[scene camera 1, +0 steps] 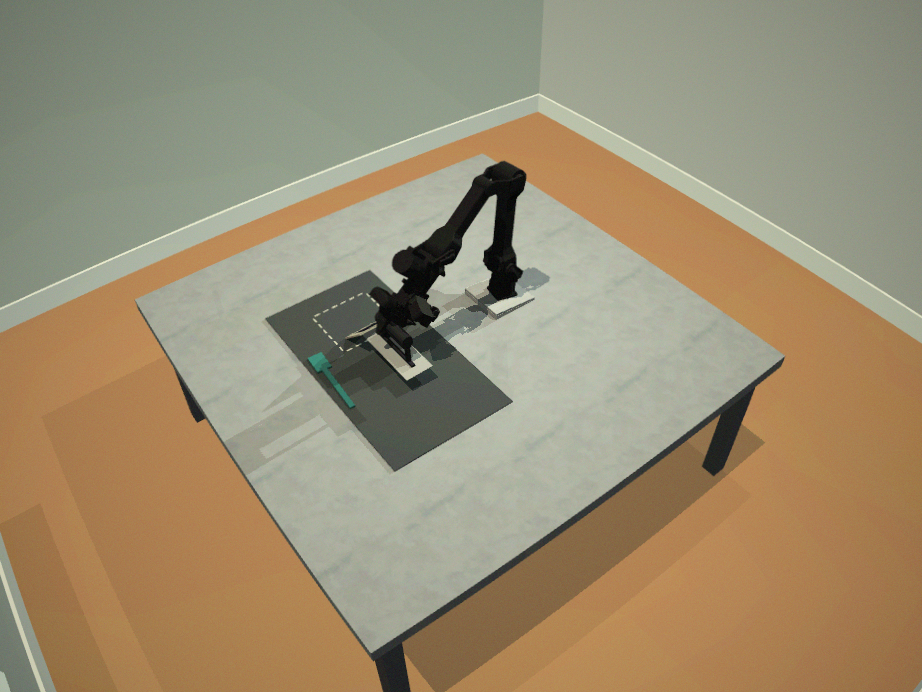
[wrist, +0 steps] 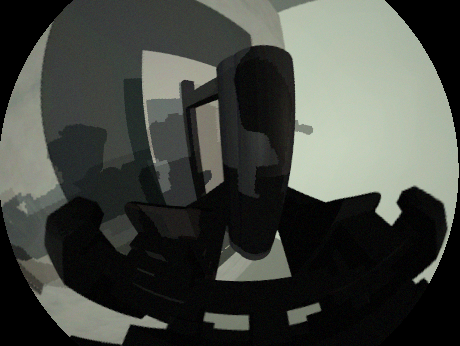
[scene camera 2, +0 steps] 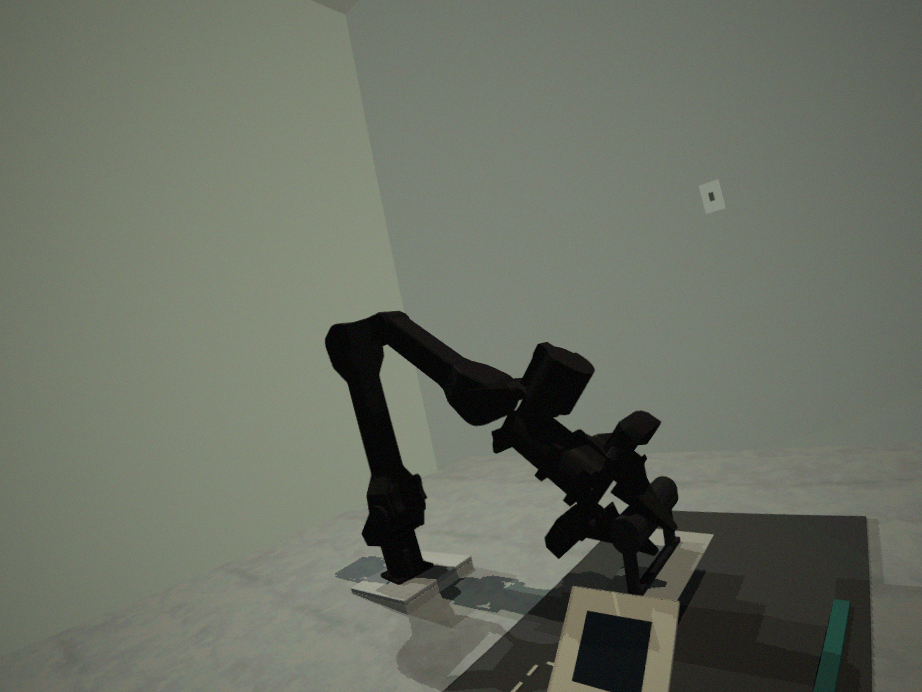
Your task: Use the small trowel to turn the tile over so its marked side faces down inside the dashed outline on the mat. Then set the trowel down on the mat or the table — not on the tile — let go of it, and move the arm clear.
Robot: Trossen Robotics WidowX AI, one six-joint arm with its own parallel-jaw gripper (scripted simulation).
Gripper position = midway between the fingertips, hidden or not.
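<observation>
Dark mat visible in scene camera 2 point(scene camera 2: 758, 604), in scene camera 1 point(scene camera 1: 402, 419) and in the wrist view point(wrist: 93, 114). The gripper appears at point(scene camera 2: 666, 542), at point(scene camera 1: 381, 335) and at point(wrist: 248, 183).
</observation>
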